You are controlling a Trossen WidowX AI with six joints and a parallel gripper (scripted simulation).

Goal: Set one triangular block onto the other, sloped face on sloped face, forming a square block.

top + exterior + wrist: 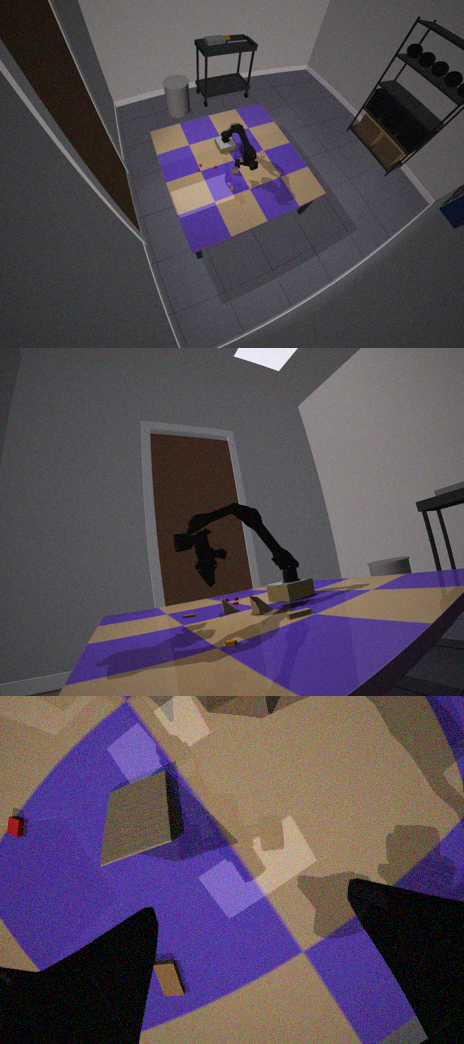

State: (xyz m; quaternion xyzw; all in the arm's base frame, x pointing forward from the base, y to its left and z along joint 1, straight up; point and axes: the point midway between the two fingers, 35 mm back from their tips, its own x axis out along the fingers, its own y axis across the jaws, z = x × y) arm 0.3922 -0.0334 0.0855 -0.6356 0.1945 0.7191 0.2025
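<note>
Right now the triangular block is 110 mm below my gripper tip, 70 mm behind it and 50 mm to the right of it. Round my gripper tip: tan plank (300 mm to the left, 130 mm behind, 120 mm below); orange piece (320 mm to the left, 130 mm ahead, 120 mm below); brown piece (150 mm to the right, 120 mm below, 60 mm ahead).
</note>
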